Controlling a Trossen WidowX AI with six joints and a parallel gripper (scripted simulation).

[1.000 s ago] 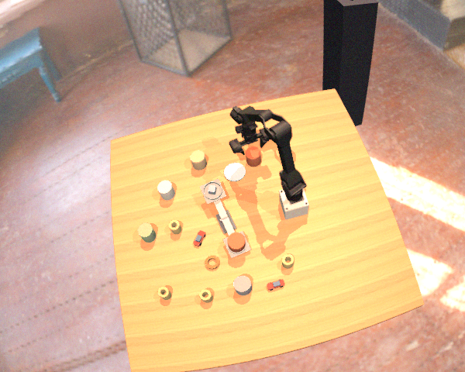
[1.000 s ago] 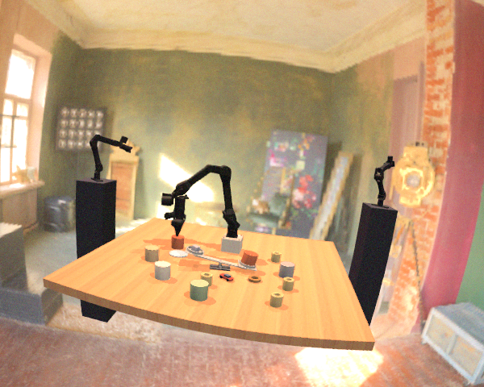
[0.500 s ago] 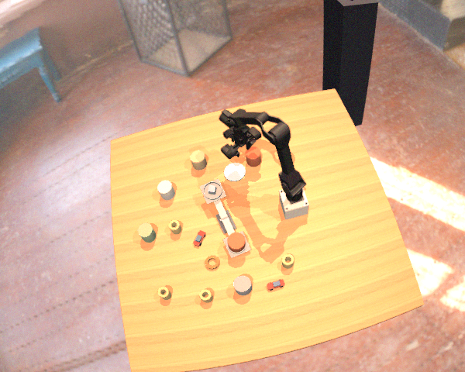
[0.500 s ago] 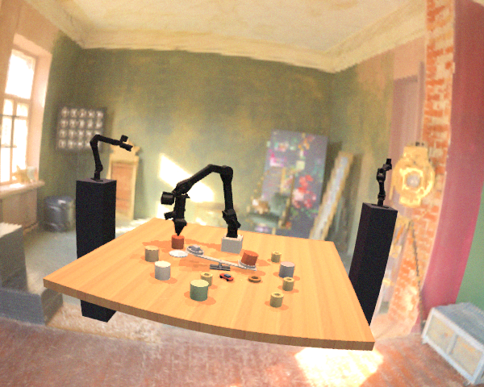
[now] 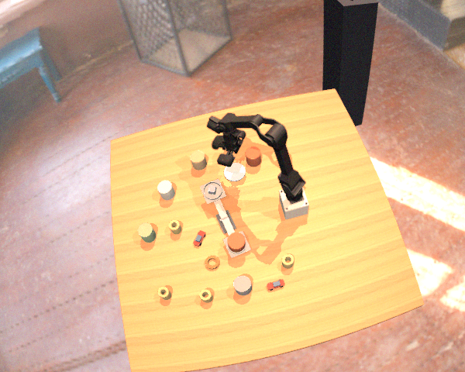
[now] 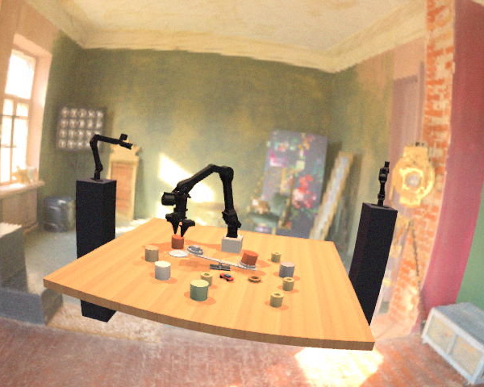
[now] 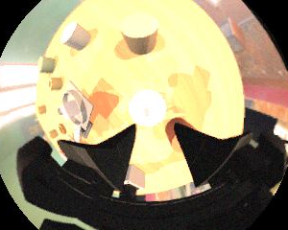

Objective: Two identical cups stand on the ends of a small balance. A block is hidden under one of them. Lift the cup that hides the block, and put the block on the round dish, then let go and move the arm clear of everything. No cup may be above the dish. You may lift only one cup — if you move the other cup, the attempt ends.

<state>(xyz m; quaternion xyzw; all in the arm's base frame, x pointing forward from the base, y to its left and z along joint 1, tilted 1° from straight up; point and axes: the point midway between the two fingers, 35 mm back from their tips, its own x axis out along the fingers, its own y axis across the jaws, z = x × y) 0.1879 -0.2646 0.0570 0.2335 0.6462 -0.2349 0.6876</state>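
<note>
Now: the grey block 13 cm ahead of my gripper tip, 12 cm to the left of it and 1 cm below it. From my gripper tip the other things lie so: round dish: 10 cm below, 1 cm to the left, 1 cm ahead; then balance beam: 24 cm to the left, 12 cm ahead, 6 cm below; then beige cup: 17 cm ahead, 10 cm to the right, 6 cm below.
</note>
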